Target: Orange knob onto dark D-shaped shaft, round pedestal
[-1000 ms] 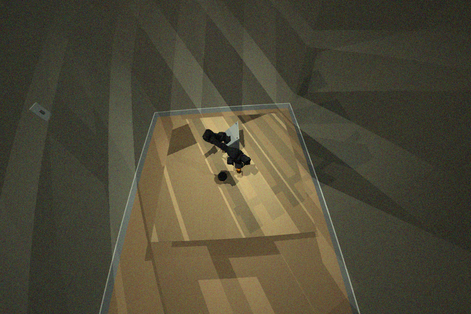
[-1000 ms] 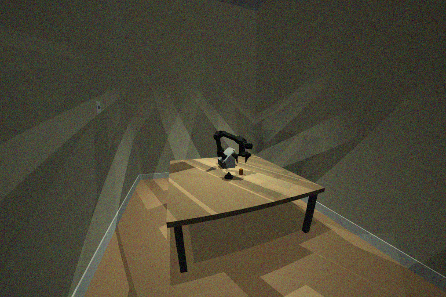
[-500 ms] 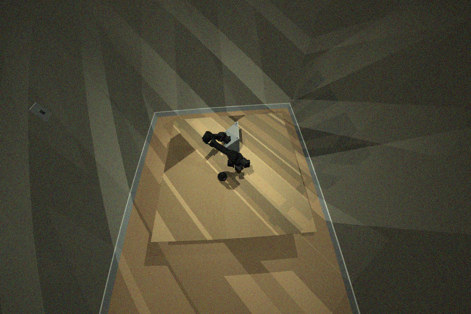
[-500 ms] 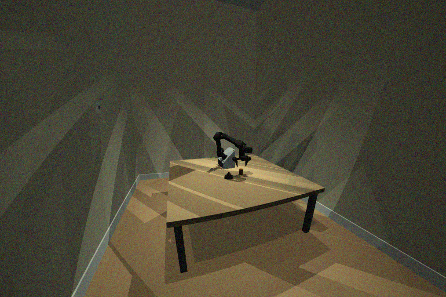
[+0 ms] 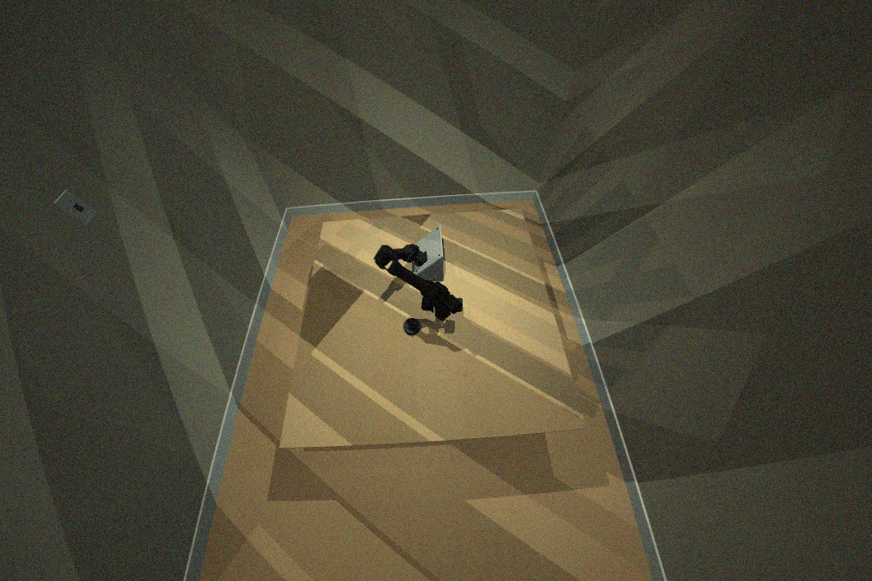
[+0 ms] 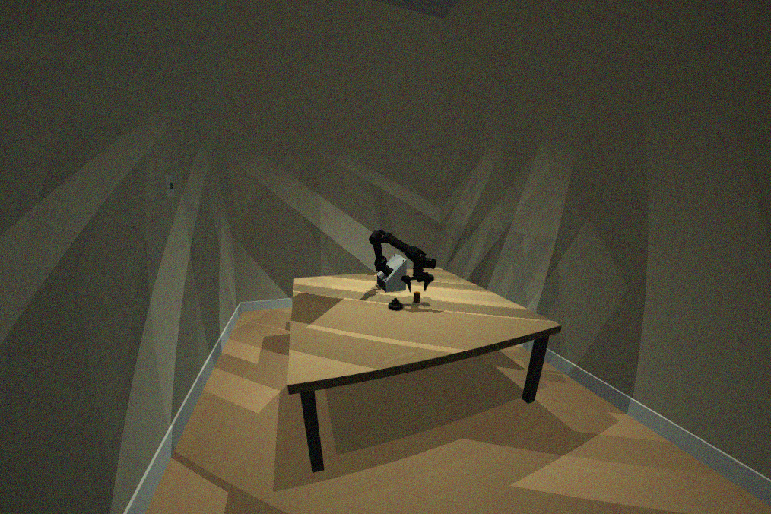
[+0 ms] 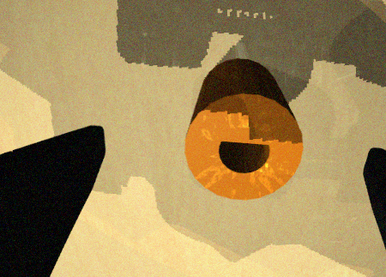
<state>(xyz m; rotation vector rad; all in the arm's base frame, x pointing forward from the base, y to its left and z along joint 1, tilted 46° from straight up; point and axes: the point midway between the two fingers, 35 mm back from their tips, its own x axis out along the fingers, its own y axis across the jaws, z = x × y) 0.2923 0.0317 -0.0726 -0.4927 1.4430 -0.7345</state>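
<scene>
My gripper tip is now 40 mm above the orange knob. From my gripper tip the other things lie so: round dark pedestal: 40 mm ahead, 160 mm to the right, 40 mm below.
</scene>
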